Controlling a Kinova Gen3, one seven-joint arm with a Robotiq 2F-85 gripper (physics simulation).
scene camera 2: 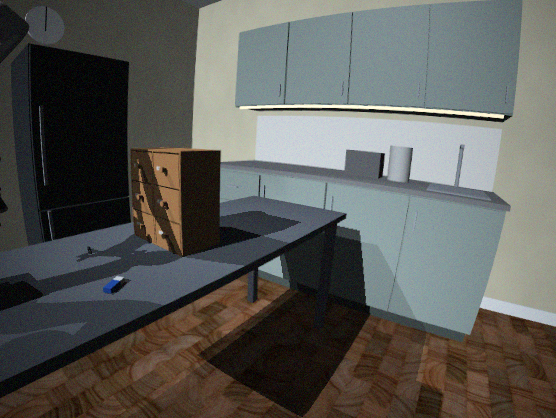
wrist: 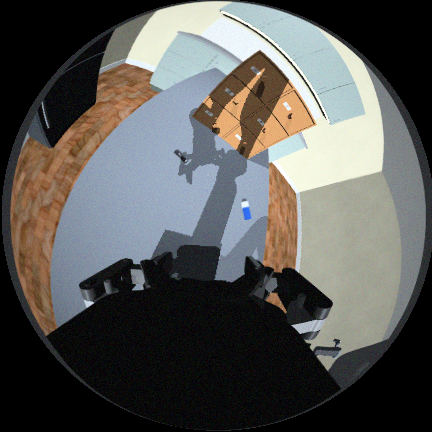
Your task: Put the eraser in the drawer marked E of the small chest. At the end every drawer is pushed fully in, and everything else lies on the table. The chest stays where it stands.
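Frame: origin at the arm's base, x up, y ahead, z left, level; centimetres.
Seen in the pictures: gripper, between the fingertips: (scene camera 2: 0, 219) (wrist: 207, 262).
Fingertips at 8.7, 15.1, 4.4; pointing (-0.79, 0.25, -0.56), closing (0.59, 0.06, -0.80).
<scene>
A point is followed by its place in that frame, as x, y, z.
The eraser (scene camera 2: 114, 284) @[-6.9, 31.0, -21.8] (wrist: 246, 210) @[-6.9, 31.2, -20.3], blue with a white end, lies on the table (scene camera 2: 155, 282) @[-8.2, 39.8, -27.4] (wrist: 120, 185) @[-8.2, 26.7, 18.3] in front of the small chest. The wooden chest (scene camera 2: 201, 200) (wrist: 301, 121) stands on the table, with two columns of three drawers, small knobs and pale label plates. The drawers look pushed in; the letters are too small to read, so I cannot tell which is E. My gripper (wrist: 207, 262) @[8.7, 15.1, 4.4] is open and empty, above the table and apart from the eraser and chest. It does not show in the scene view.
A small dark object (scene camera 2: 90, 250) @[-7.4, 39.8, 5.2] (wrist: 180, 156) @[-7.4, 39.7, 6.7] lies on the table in front of the chest, left of the eraser. Shadows of the arm fall across the table and the chest's front. Behind stand a kitchen counter (scene camera 2: 300, 174) and a black fridge (scene camera 2: 82, 140) (wrist: 75, 85).
</scene>
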